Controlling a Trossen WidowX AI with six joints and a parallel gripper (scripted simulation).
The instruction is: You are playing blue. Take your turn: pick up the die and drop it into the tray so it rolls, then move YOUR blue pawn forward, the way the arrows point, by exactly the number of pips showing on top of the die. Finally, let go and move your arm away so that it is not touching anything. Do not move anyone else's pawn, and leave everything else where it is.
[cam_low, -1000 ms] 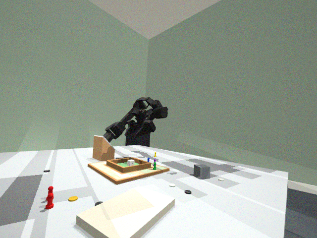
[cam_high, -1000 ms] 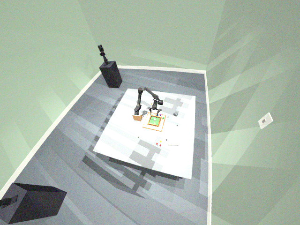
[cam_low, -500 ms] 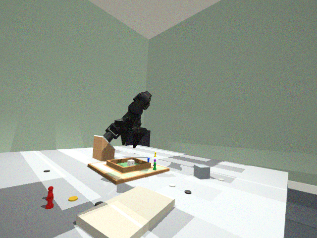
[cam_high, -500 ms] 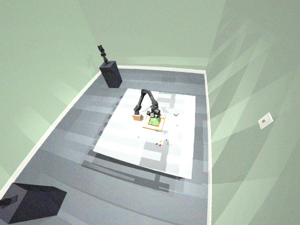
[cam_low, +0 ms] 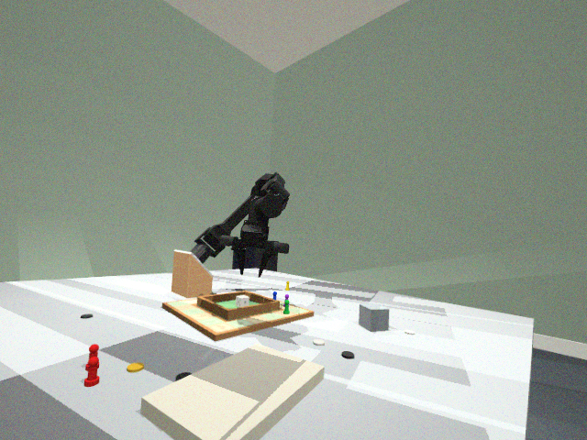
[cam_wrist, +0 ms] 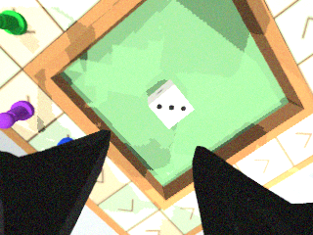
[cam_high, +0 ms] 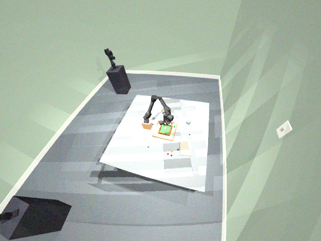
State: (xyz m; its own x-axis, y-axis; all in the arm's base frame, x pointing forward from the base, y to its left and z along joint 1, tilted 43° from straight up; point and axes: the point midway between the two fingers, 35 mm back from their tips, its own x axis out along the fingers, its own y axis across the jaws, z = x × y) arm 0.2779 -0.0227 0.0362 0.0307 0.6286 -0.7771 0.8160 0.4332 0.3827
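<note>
Right now the blue pawn is 80 mm to the left of my gripper tip, 70 mm below it and 20 mm ahead of it. From my gripper tip the other things lie so: white die (70 mm below, 20 mm to the right, 10 mm behind); green pawn (110 mm ahead, 70 mm below, 20 mm to the left); purple pawn (80 mm to the left, 70 mm below, 70 mm ahead).
</note>
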